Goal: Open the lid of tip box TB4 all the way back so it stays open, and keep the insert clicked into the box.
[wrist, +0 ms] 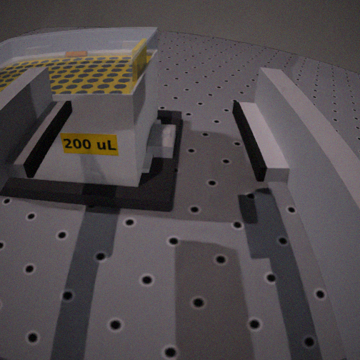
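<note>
A whitish tip box (pixel 105 117) with a yellow "200 uL" label stands upright at the upper left of the wrist view. Its TB4 marking does not show. A yellow insert (pixel 103 82) with rows of dark round spots lies level in its top, with a raised yellow strip at the right. The clear lid (pixel 107 37) shows as a pale see-through panel above the back of the insert; its exact angle is hard to tell. My gripper (pixel 150 85) is shut and empty, with a gap between its black pads. The left finger covers part of the box; the right finger is to the box's right.
The box stands on a dark base plate (pixel 160 197). A small light grey block (pixel 162 140) sits on the base against the box's right side. A grey tabletop (pixel 145 305) with a grid of dark holes spreads around them, with finger shadows across it.
</note>
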